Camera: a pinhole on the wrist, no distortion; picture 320 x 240 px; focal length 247.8 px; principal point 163.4 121.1 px. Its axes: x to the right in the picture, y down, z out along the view. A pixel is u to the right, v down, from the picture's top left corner.
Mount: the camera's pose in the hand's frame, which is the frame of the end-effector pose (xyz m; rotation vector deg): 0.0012 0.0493 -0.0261 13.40 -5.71 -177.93
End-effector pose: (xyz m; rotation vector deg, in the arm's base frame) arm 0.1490 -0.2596 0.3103 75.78 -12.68 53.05
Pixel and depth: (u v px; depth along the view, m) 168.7 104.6 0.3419
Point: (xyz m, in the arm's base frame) 0.1573 -0.5646 0.4292
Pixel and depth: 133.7 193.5 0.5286
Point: 0.3707 -0.7218 0.3972
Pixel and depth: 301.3 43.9 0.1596
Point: 0.0457 -0.4165 0.3505
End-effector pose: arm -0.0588 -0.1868 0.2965 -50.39 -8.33 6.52
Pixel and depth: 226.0 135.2 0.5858
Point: -0.3817 0.2098 0.5755
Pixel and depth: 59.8 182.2 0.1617
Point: -0.0412 -0.0553 0.3752
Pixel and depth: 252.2 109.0 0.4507
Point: -0.3537 0.1348 0.4527
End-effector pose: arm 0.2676 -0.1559 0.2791 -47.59 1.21 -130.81
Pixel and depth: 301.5 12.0 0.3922
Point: 0.7470 -0.0989 0.3191
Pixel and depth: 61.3 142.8 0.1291
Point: 0.3402 -0.1904 0.3745
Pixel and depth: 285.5 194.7 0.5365
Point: 0.6728 0.2162 0.4875
